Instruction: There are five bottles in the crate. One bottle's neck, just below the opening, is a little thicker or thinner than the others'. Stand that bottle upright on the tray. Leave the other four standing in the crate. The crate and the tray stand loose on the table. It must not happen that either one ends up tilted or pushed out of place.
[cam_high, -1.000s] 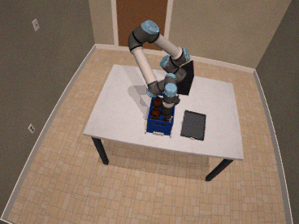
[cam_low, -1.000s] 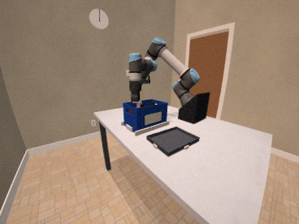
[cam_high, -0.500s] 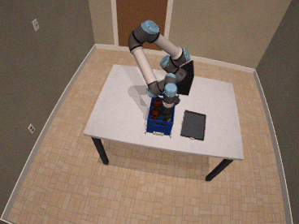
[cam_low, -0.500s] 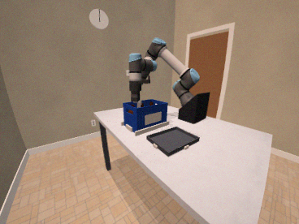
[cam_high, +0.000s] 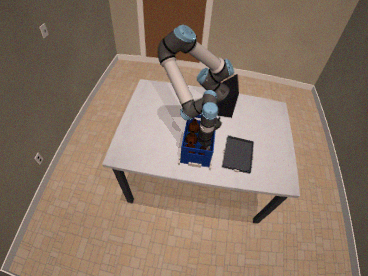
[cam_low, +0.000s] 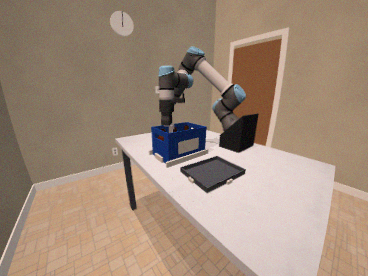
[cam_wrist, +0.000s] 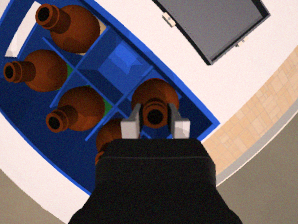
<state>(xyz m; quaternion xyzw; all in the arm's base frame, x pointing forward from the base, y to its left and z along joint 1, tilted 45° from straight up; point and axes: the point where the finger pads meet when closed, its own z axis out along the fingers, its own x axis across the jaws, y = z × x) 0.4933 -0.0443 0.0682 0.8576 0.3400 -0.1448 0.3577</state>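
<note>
The bottle is 90 mm to the right of my hand and 70 mm below it. The rest, counted from my hand: dark tray (70 mm behind, 230 mm to the left, 150 mm below); then blue crate (90 mm behind, 50 mm to the right, 80 mm below).
</note>
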